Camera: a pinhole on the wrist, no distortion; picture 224 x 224 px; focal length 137.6 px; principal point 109.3 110.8 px. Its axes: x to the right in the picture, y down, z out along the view. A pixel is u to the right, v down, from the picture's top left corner.
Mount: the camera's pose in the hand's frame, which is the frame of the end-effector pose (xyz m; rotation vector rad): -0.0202 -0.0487 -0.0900 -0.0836 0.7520 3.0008
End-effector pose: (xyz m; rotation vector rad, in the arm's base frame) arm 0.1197 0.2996 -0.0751 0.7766 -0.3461 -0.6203
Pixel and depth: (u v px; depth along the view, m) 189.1 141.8 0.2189
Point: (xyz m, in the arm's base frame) -0.0560 0.3447 0.0047
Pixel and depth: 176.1 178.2 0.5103
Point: -0.3541 0.2304 0.1993
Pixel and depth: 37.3 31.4 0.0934
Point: 0.1724 0.3209 -0.0628
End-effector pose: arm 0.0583 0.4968 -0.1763 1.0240 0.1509 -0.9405
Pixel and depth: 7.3 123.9 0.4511
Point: 0.2173 0.0707 -0.0597
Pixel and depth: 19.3 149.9 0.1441
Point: 0.0655 0.4056 -0.1891
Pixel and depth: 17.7 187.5 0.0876
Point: 0.0355 0.4578 -0.2195
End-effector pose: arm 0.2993 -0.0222 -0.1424 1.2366 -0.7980 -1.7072
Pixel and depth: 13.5 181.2 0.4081
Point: -0.1140 -0.2085 -0.1618
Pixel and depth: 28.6 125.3 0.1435
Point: 0.2456 -0.0744 -0.1479
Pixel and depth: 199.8 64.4 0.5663
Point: 0.1827 0.1761 0.4546
